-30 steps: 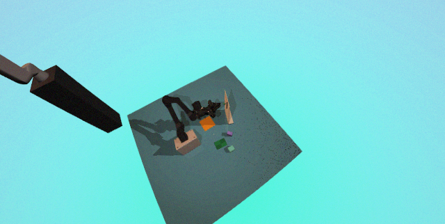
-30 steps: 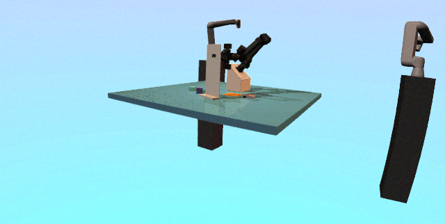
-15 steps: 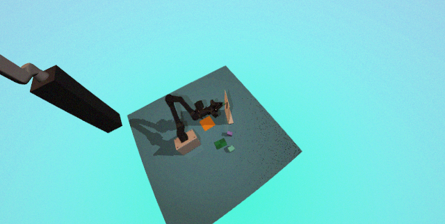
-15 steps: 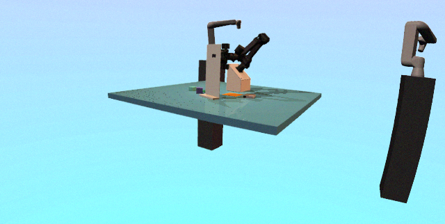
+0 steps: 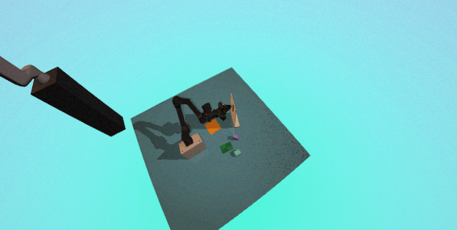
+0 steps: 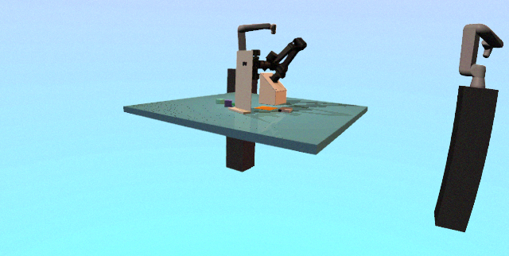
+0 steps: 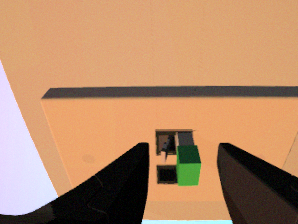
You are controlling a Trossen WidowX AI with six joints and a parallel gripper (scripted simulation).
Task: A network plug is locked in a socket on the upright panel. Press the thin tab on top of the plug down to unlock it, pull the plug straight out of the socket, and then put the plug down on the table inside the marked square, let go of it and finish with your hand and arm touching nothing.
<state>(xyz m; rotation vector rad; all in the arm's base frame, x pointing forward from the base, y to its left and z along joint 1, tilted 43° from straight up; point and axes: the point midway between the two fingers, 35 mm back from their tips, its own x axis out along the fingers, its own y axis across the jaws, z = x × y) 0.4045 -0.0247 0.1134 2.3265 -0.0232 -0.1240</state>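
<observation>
Right now the orange marked square is 28 cm below my gripper tip, 18 cm behind it and 4 cm to the left of it. Also, from my gripper tip: upright tan panel (11 cm below, 3 cm ahead); then network plug (1 cm ahead); then purple cube (26 cm below, 18 cm to the right, 6 cm behind).
</observation>
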